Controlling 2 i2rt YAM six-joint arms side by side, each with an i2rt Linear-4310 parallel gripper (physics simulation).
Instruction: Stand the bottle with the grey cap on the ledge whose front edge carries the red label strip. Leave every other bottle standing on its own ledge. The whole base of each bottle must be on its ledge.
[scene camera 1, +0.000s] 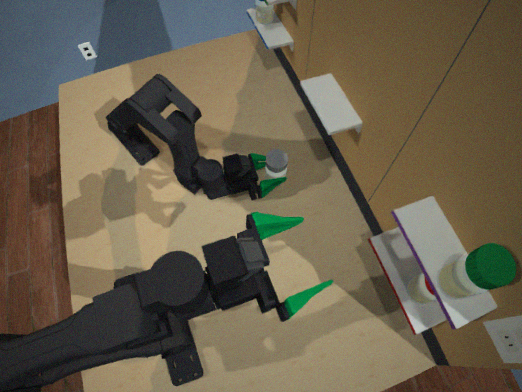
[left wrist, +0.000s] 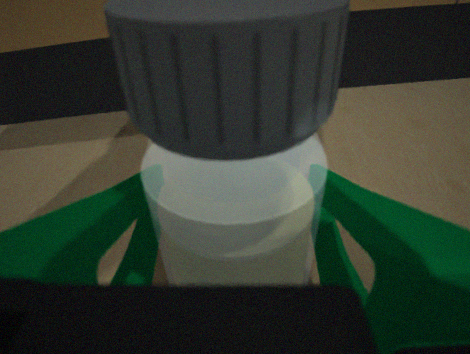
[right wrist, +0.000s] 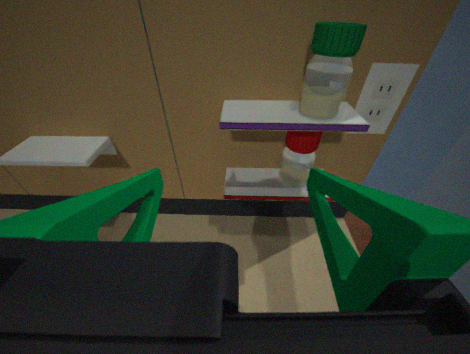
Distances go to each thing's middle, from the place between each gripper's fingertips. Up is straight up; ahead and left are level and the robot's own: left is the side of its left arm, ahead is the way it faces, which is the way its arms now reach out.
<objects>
Now: the purple-strip ledge (scene camera 1: 430, 233) 190 mm ahead of my right hand, 70 mm to the right of it and 40 mm below it. From my right hand the other things lie so: red-capped bottle (right wrist: 298, 157) 200 mm ahead, 110 mm to the right, 120 mm below; then green-capped bottle (right wrist: 328, 73) 190 mm ahead, 110 mm to the right, 20 mm above; then red-label ledge (scene camera 1: 395, 254) 190 mm ahead, 70 mm to the right, 180 mm below.
I see the grey-capped bottle (left wrist: 234, 172) 2 cm behind my left hand and 1 cm above it. Round my left hand: bare white ledge (scene camera 1: 336, 113) (12 cm ahead, 3 cm to the left, 18 cm above); then red-capped bottle (12 cm ahead, 41 cm to the right, 17 cm above); then red-label ledge (12 cm ahead, 37 cm to the right, 11 cm above).
</objects>
